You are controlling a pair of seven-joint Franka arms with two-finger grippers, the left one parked.
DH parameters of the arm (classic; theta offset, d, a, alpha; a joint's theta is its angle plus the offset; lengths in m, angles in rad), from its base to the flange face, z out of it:
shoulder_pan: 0 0.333 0 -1.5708
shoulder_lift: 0 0 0 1.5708
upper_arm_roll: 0 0.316 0.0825 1.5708
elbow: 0 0 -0.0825 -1.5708
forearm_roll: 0 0.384 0 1.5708
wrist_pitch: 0 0 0.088 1.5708
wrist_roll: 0 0.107 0 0
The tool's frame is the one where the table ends.
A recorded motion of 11 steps. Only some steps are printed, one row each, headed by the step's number.
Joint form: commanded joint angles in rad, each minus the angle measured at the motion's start. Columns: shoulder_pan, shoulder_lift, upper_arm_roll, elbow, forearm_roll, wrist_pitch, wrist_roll.
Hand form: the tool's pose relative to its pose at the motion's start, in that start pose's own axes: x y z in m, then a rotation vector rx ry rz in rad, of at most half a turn. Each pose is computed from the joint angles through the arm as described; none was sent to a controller.
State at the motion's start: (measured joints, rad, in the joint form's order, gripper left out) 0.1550 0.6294 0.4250 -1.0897 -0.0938 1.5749 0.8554
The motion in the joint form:
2: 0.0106 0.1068 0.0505 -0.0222 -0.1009 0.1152 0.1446
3: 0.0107 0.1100 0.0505 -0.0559 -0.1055 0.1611 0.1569
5: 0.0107 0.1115 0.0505 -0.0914 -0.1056 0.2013 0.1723
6: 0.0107 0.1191 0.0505 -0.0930 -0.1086 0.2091 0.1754
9: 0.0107 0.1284 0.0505 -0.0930 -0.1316 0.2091 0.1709
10: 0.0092 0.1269 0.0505 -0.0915 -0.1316 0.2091 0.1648
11: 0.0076 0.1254 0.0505 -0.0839 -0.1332 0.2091 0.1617
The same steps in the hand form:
2: 0.0118 -0.0291 0.0695 -0.0209 0.0279 0.0913
3: 0.0119 -0.0325 0.0836 -0.0140 0.0356 0.0964
5: 0.0105 -0.0352 0.0979 -0.0095 0.0364 0.1049
6: 0.0122 -0.0356 0.1031 -0.0098 0.0358 0.1077
9: 0.0152 -0.0344 0.1094 -0.0274 0.0464 0.0992
10: 0.0159 -0.0337 0.1075 -0.0253 0.0485 0.0948
11: 0.0176 -0.0330 0.1027 -0.0193 0.0556 0.0942

